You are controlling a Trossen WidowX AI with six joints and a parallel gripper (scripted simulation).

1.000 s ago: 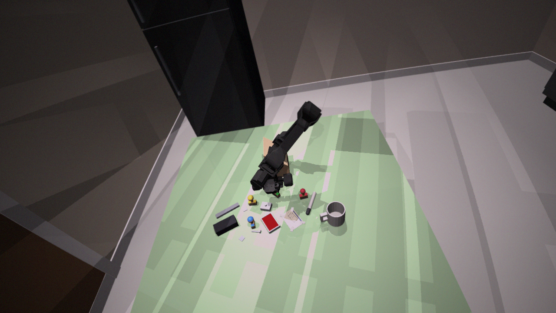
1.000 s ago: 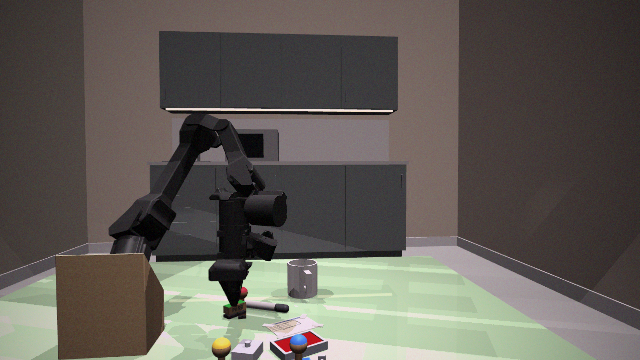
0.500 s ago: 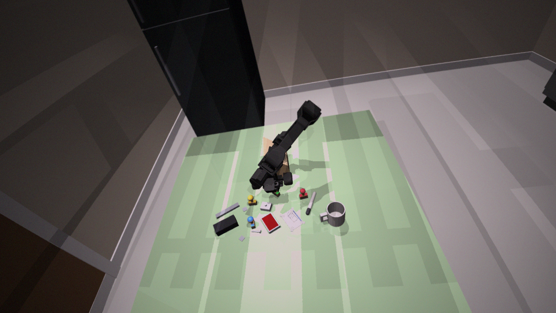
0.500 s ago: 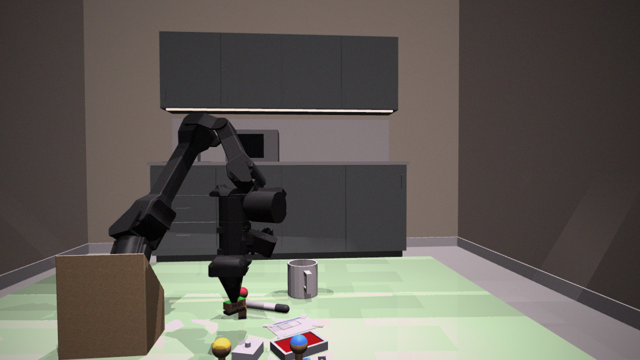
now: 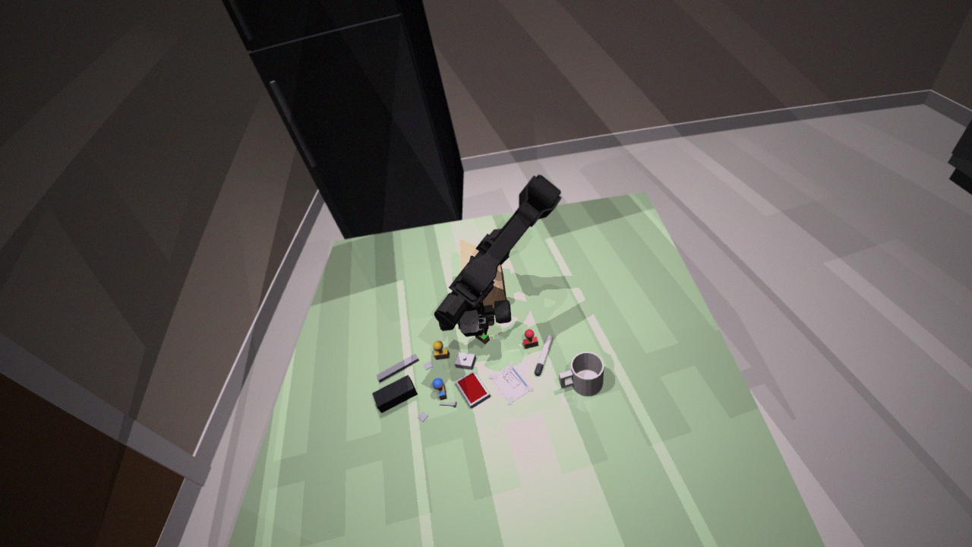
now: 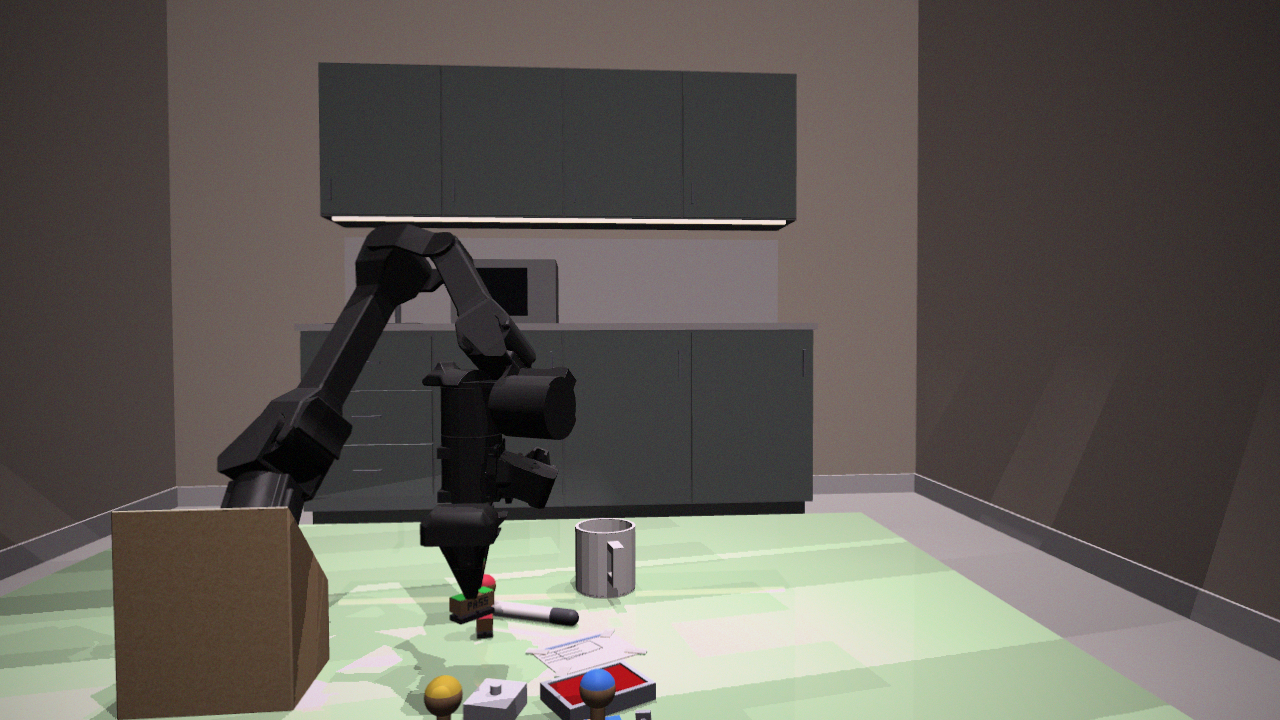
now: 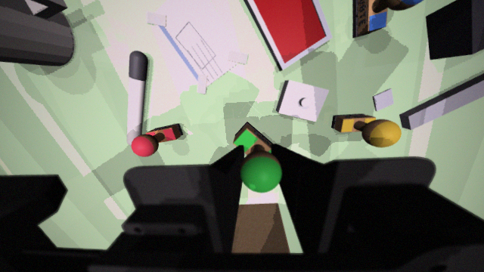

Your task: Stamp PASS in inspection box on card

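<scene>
Now: gripper tip 12 cm short of the red ink pad, 3 cm to the left of it and 8 cm above it. The rest, counted from my gripper tip: red-knobbed stamp: 2 cm behind, 13 cm to the left, 7 cm below; then grey block: 3 cm ahead, 6 cm to the right, 7 cm below; then green-knobbed PASS stamp: right at my gripper tip.
</scene>
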